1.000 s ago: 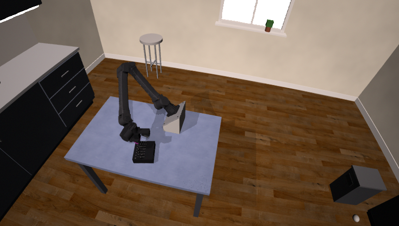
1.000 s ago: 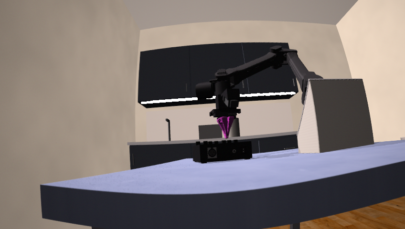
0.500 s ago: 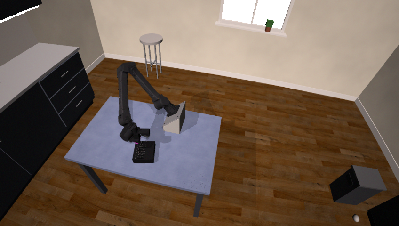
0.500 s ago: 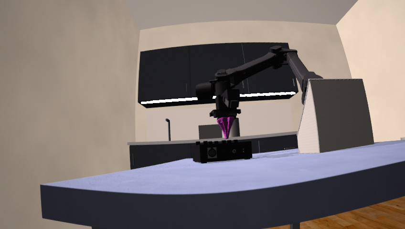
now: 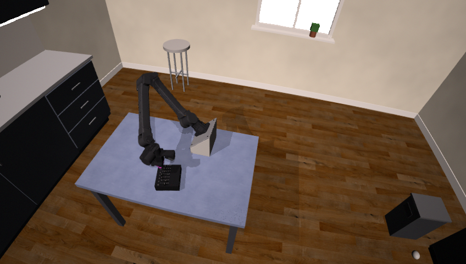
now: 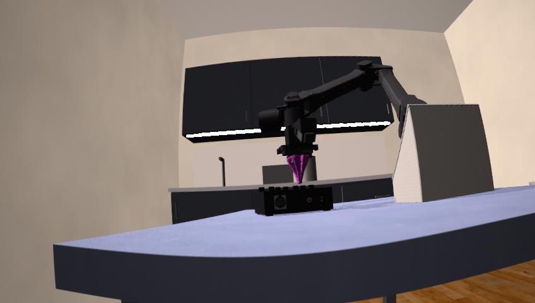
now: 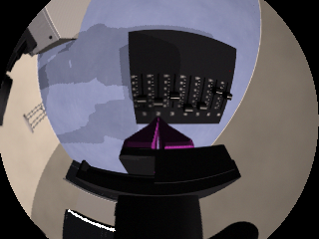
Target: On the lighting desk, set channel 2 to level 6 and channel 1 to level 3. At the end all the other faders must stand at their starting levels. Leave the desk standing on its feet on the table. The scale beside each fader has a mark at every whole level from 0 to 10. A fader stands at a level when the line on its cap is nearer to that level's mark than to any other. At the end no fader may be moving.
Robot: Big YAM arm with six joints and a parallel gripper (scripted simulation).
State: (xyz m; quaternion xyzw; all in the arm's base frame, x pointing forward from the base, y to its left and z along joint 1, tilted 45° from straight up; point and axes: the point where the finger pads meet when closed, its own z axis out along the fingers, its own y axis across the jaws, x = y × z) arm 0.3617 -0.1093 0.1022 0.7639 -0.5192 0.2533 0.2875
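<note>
The fader is 30 mm behind my hand, 20 mm to the left of it and 20 mm below it.
</note>
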